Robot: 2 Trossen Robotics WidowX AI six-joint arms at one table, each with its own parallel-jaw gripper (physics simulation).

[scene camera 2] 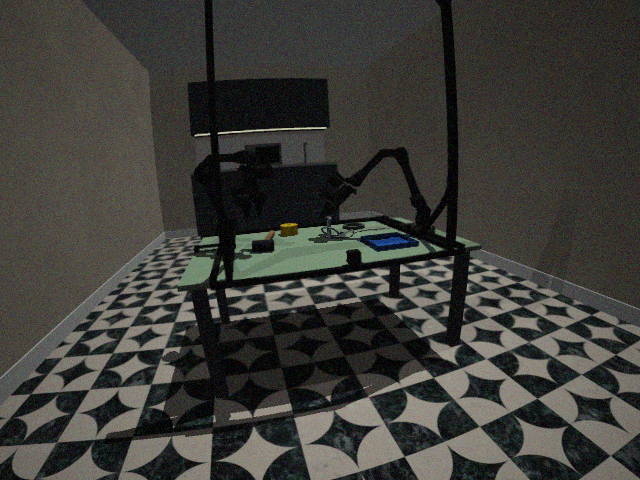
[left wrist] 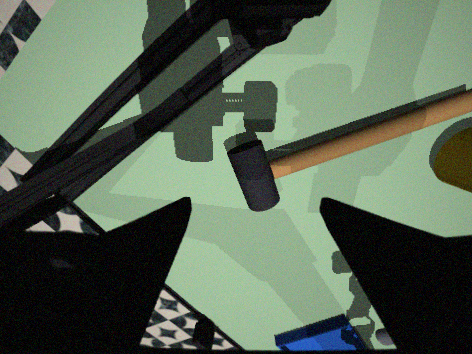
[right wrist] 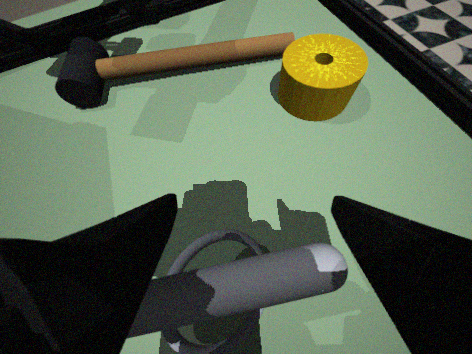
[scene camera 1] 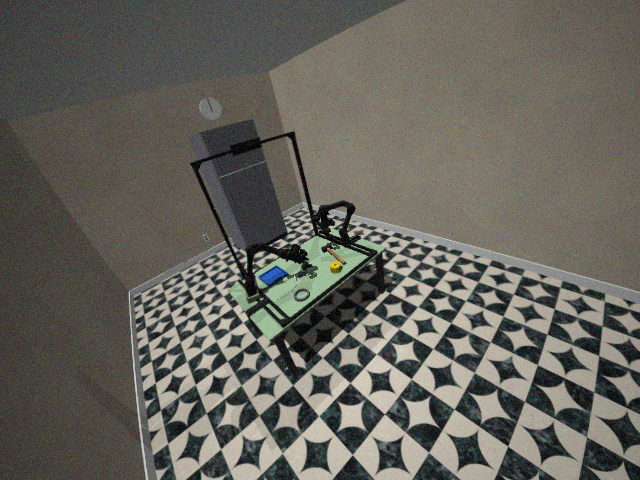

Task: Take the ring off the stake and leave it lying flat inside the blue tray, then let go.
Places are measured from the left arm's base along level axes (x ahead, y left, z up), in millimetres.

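Pixels of known places: left gripper, between the fingertips: (scene camera 2: 253,217) (left wrist: 255,203) (scene camera 1: 327,234); right gripper, between the fingertips: (scene camera 2: 319,218) (right wrist: 255,202) (scene camera 1: 310,263); left arm's base, origin of its link: (left wrist: 256,8) (right wrist: 139,4) (scene camera 1: 346,243); right arm's base, origin of its link: (scene camera 2: 423,224) (scene camera 1: 252,293).
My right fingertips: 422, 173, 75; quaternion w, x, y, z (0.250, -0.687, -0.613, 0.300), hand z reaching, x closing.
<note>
For each thing: its middle in the pictures, then the offset to it from my right fingertips, as dx, dy, dz. "spot": a spot on its surface instead.
- grey round-tipped stake, middle of its body: (right wrist: 217,281) (scene camera 2: 328,232) +42, -34, -68
- thin grey ring, a spot on its surface: (right wrist: 218,234) spot: +10, -28, -43
- blue tray, middle of its body: (left wrist: 323,347) (scene camera 2: 388,240) (scene camera 1: 273,275) +309, -167, -84
- hammer, middle of its body: (left wrist: 352,141) (right wrist: 180,59) (scene camera 2: 267,239) (scene camera 1: 334,254) -247, -84, -75
- yellow cylinder, middle of its body: (right wrist: 317,78) (scene camera 2: 289,229) (scene camera 1: 335,267) -170, +94, -70
- separate dark ring-shaped object, middle of its body: (scene camera 2: 353,226) (scene camera 1: 301,294) +177, +202, -87
The grey round-tipped stake (scene camera 2: 328,223) (right wrist: 270,282) stands on the table. A thin grey ring (right wrist: 218,234) shows behind and around it in the right wrist view, partly hidden by it. The blue tray (scene camera 1: 272,275) (scene camera 2: 390,247) (left wrist: 312,328) lies near the stake, to its right in scene camera 2. My right gripper (scene camera 2: 329,208) (right wrist: 255,202) is open above the stake, whose tip shows between and beyond the fingertips in the wrist view; it holds nothing. My left gripper (scene camera 2: 253,210) (left wrist: 255,203) is open and empty, high above the table near the hammer head.
A hammer (scene camera 1: 336,255) (scene camera 2: 263,245) (left wrist: 253,176) (right wrist: 195,55) lies beside a yellow cylinder (scene camera 1: 336,267) (scene camera 2: 288,229) (left wrist: 457,165) (right wrist: 320,97). A separate dark ring-shaped object (scene camera 1: 301,300) lies flat near the table edge in scene camera 1. Black frame posts (scene camera 2: 450,103) rise from the table.
</note>
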